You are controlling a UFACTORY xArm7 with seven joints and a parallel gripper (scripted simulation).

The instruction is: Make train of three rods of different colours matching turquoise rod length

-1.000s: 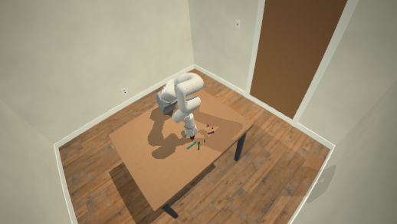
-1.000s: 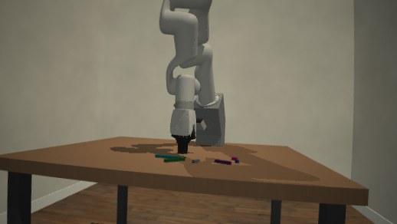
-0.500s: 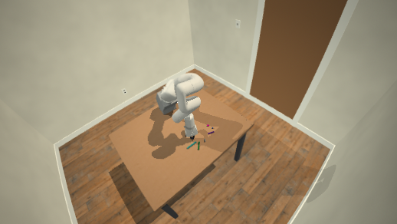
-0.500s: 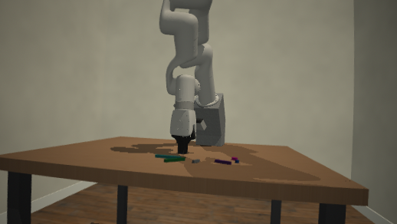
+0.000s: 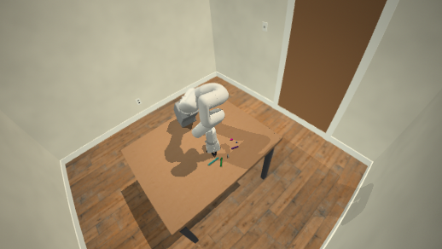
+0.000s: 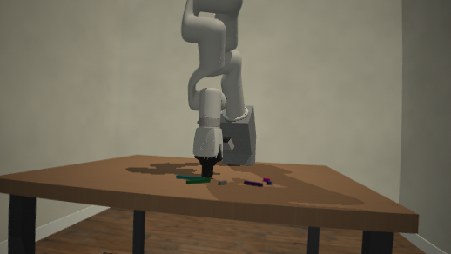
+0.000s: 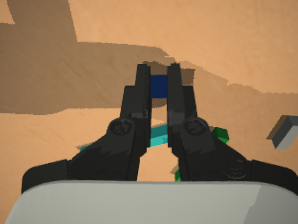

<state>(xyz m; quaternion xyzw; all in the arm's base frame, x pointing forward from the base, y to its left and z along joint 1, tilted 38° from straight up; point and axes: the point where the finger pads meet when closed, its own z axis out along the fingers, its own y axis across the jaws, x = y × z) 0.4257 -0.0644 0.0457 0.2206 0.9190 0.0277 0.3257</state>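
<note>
My hand is 90 mm short of the small grey rod, 60 mm to the right of it and 20 mm above it. The rest, counted from my hand: green rod: 90 mm ahead, 10 mm to the right, 20 mm below; purple rod: 80 mm ahead, 160 mm to the left, 20 mm below; turquoise rod: 40 mm ahead, 50 mm to the right, 20 mm below.
</note>
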